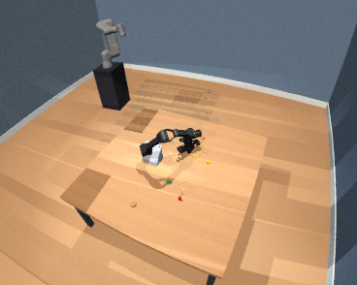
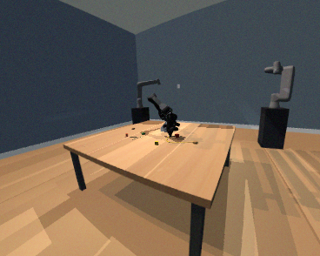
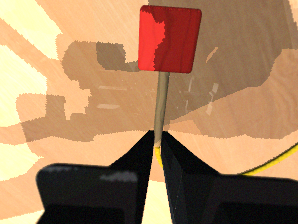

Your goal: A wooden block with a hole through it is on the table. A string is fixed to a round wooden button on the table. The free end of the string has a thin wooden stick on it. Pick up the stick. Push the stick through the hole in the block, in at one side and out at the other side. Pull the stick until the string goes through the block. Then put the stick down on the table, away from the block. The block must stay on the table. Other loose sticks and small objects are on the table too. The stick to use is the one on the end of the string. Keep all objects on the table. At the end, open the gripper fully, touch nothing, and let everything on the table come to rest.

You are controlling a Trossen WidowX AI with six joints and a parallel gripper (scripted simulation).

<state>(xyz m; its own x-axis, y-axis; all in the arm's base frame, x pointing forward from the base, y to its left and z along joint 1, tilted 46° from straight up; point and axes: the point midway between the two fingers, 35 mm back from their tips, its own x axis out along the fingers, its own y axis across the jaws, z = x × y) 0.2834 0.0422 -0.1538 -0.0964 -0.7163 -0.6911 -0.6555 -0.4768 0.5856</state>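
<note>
Right now the red block is 50 mm behind my gripper tip and 40 mm to the left of it. The rest, counted from my gripper tip: green piece (50 mm behind, 320 mm to the right, 10 mm below); thin wooden stick (10 mm behind, 10 mm to the left); yellow cube (170 mm ahead, 40 mm to the right).
</note>
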